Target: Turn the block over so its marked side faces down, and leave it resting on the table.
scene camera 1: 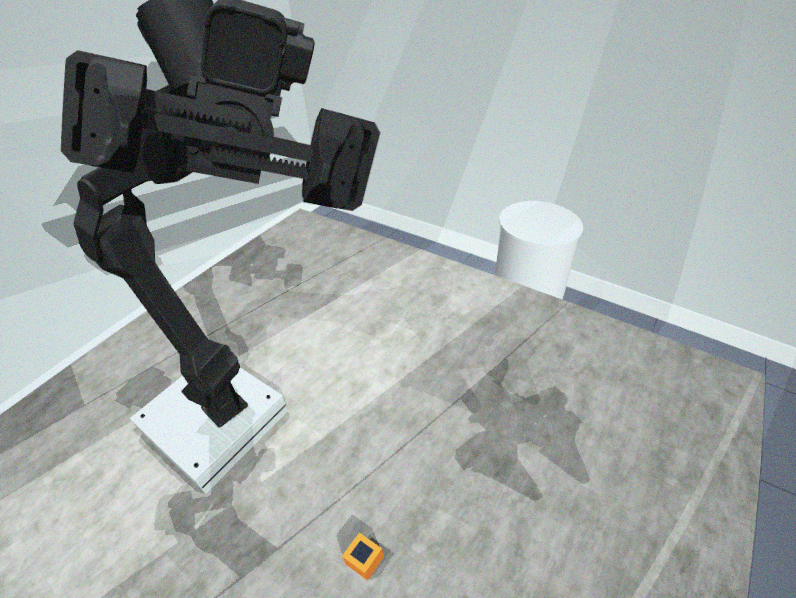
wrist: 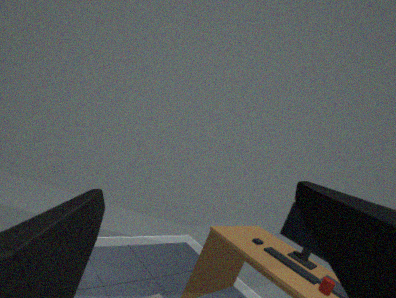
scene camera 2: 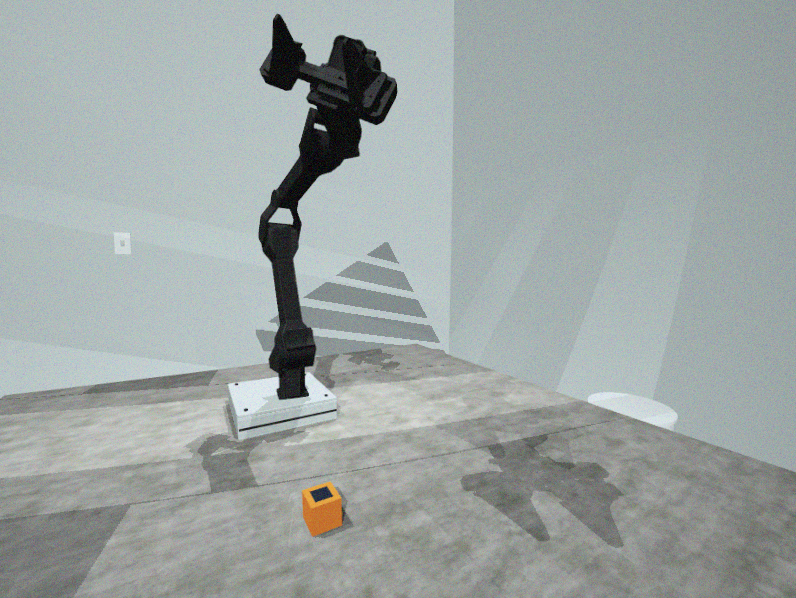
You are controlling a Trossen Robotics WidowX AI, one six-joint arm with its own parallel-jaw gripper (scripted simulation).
Labels:
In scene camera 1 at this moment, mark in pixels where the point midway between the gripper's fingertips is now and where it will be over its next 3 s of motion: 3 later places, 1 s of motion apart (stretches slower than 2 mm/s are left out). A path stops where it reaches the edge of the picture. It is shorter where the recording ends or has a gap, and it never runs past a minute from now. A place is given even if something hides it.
My gripper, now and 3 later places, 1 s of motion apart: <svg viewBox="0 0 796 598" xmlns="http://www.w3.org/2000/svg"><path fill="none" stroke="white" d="M230 155L366 550L360 552L361 554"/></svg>

